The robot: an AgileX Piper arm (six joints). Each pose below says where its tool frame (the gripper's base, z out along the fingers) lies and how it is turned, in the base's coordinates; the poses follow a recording.
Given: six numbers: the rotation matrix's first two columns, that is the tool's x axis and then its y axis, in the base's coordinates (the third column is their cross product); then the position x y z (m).
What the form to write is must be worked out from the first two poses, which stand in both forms.
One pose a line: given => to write
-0.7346 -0.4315 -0.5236 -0.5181 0.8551 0.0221 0.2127 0.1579 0.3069 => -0.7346 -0.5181 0.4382 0.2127; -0.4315 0.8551 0.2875 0.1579; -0.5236 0.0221 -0.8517 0.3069; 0 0 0 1
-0.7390 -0.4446 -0.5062 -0.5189 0.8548 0.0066 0.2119 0.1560 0.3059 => -0.7390 -0.5189 0.4298 0.2119; -0.4446 0.8548 0.2675 0.1560; -0.5062 0.0066 -0.8624 0.3059; 0 0 0 1
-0.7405 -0.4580 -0.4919 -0.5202 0.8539 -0.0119 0.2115 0.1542 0.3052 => -0.7405 -0.5202 0.4255 0.2115; -0.4580 0.8539 0.2471 0.1542; -0.4919 -0.0119 -0.8706 0.3052; 0 0 0 1
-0.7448 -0.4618 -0.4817 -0.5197 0.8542 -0.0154 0.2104 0.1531 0.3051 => -0.7448 -0.5197 0.4186 0.2104; -0.4618 0.8542 0.2389 0.1531; -0.4817 -0.0154 -0.8762 0.3051; 0 0 0 1
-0.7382 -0.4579 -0.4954 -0.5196 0.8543 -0.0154 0.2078 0.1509 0.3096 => -0.7382 -0.5196 0.4303 0.2078; -0.4579 0.8543 0.2460 0.1509; -0.4954 -0.0154 -0.8686 0.3096; 0 0 0 1
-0.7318 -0.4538 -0.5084 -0.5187 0.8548 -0.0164 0.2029 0.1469 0.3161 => -0.7318 -0.5187 0.4420 0.2029; -0.4538 0.8548 0.2517 0.1469; -0.5084 -0.0164 -0.8609 0.3161; 0 0 0 1
